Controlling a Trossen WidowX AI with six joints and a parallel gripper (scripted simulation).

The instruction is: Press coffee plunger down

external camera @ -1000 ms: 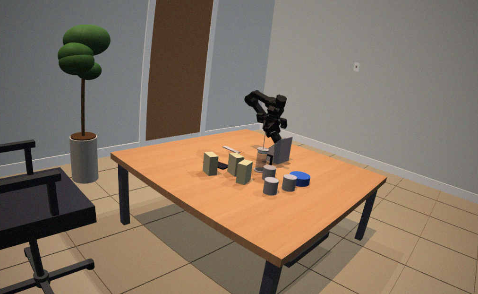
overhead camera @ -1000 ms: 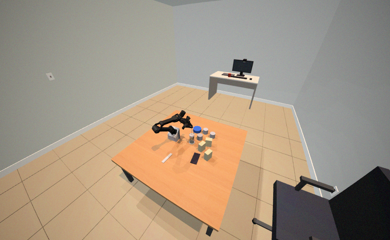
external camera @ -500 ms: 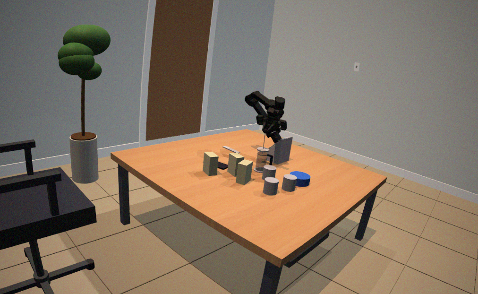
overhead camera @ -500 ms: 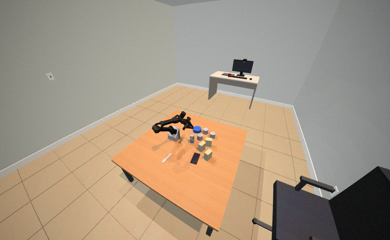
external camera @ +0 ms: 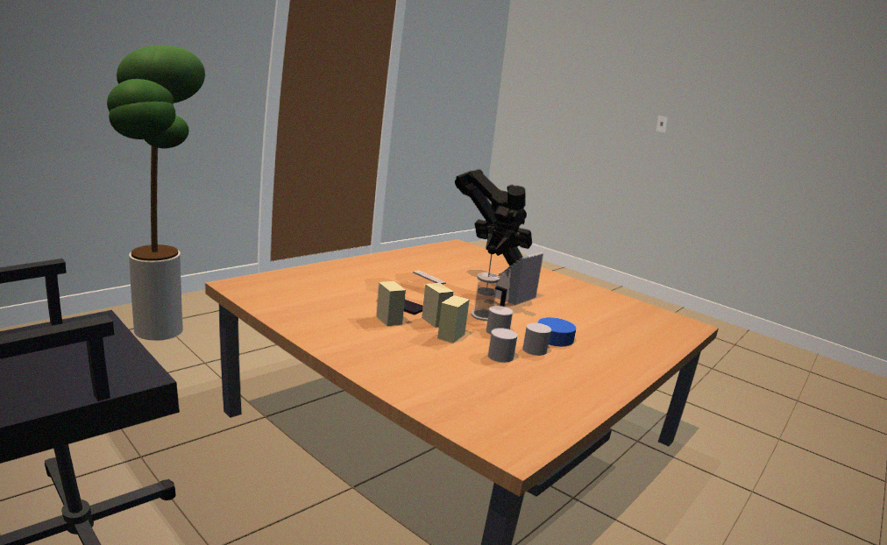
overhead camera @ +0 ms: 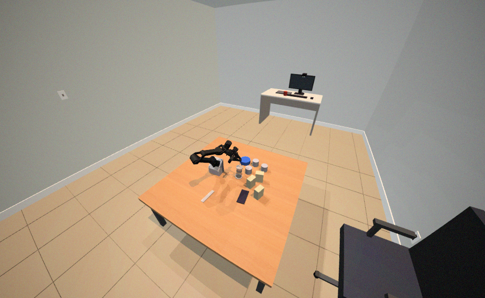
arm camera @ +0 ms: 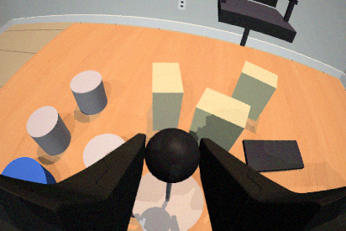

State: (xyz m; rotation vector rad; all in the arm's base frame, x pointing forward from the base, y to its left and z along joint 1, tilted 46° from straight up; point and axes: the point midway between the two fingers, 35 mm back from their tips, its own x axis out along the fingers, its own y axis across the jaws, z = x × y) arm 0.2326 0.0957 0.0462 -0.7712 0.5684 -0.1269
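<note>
Right now the coffee press is 10 mm behind my gripper tip, 10 mm to the left of it and 110 mm below it. The rest, counted from my gripper tip: dark flat tablet: 120 mm ahead, 230 mm to the right, 220 mm below; then blue disc: 50 mm behind, 240 mm to the left, 200 mm below.
</note>
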